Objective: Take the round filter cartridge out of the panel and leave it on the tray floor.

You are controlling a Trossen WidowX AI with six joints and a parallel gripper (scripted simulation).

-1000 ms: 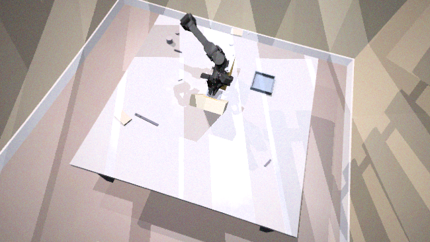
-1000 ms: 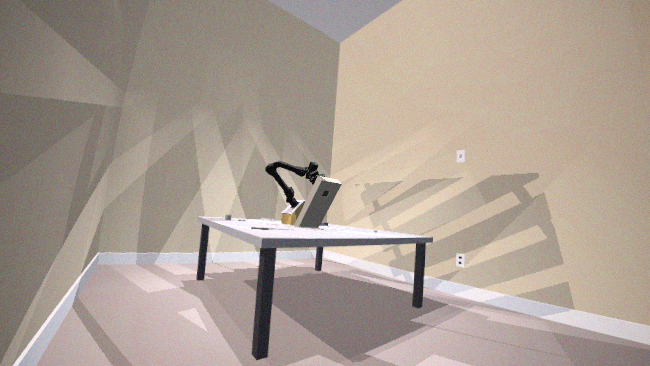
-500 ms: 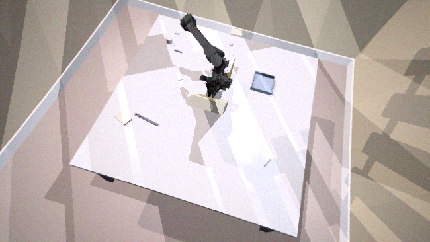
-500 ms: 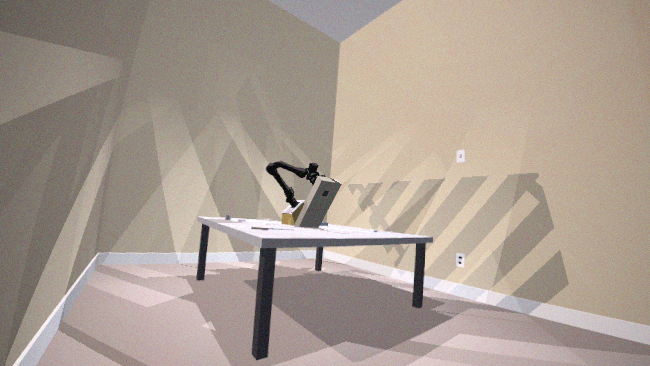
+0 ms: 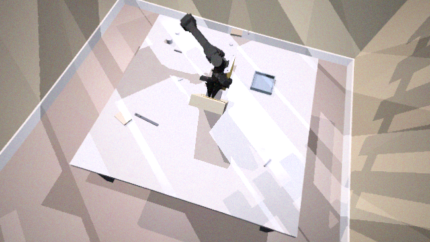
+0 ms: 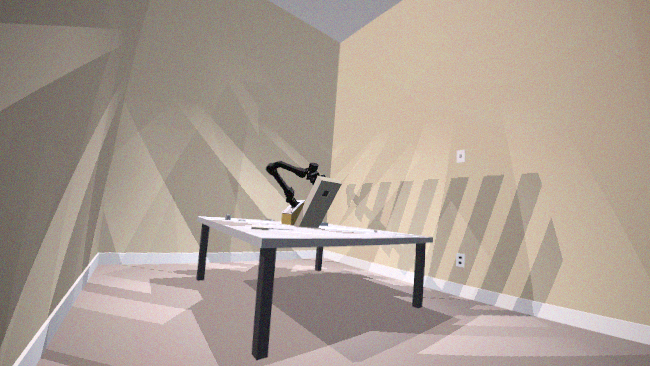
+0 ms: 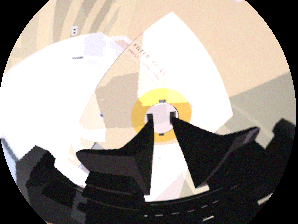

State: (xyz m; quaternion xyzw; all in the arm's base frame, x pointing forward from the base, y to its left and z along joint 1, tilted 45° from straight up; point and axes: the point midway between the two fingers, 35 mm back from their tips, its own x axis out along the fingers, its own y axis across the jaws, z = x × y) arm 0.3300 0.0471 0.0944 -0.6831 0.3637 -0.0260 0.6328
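Right now my gripper tip is 20 mm short of the filter cartridge and 10 mm above it. The rest, counted from my gripper tip: tray 380 mm behind, 320 mm to the left, 270 mm below.
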